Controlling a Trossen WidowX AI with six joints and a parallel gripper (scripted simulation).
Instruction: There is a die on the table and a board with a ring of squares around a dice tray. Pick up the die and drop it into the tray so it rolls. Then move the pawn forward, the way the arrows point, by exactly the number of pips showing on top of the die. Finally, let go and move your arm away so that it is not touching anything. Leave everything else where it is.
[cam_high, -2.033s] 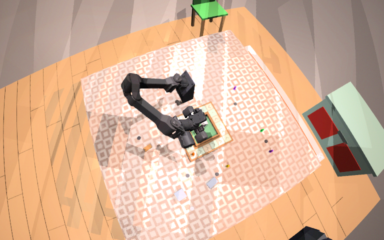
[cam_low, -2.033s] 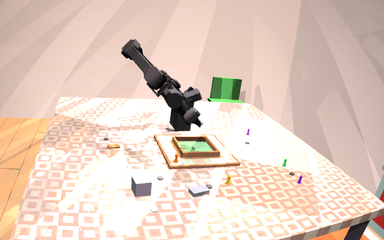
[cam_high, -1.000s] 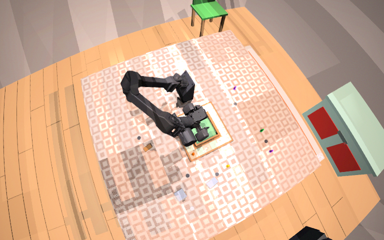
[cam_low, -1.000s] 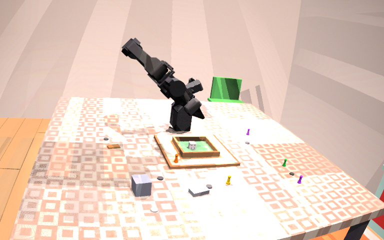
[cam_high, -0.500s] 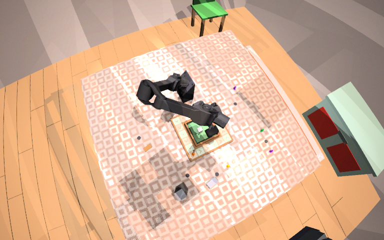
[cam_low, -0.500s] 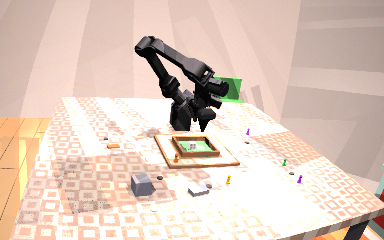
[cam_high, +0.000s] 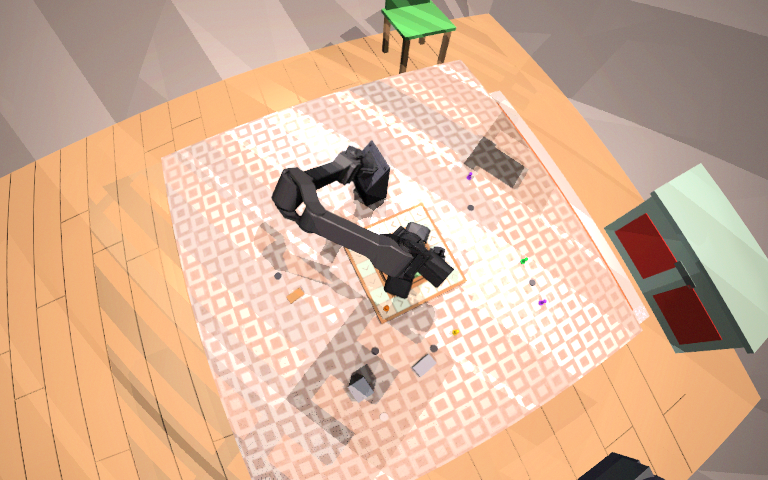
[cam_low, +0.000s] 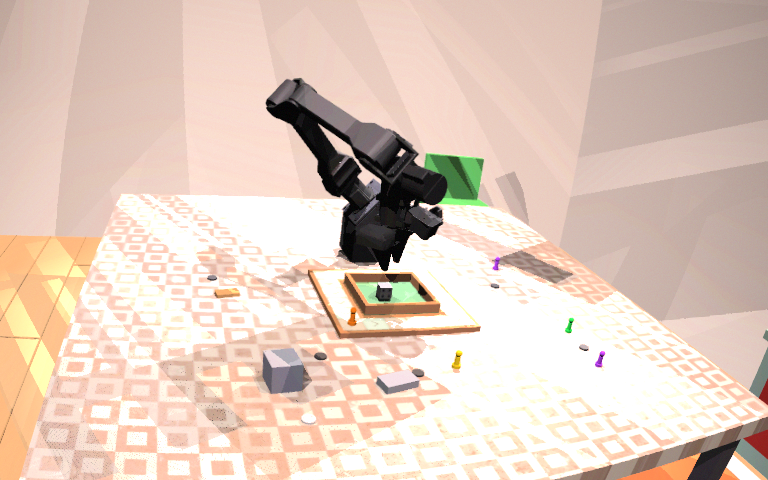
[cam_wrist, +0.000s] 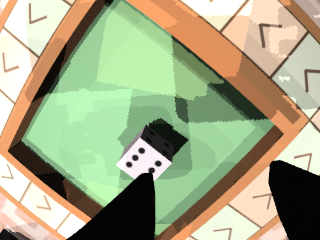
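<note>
The orange pawn is 7 cm ahead of my gripper tip, 8 cm to the right of it and 7 cm below it. Round my gripper tip: green dice tray (4 cm behind, 2 cm to the left, 9 cm below); white die (4 cm behind, 1 cm to the left, 7 cm below); yellow pawn (21 cm ahead, 8 cm to the left, 8 cm below).
</note>
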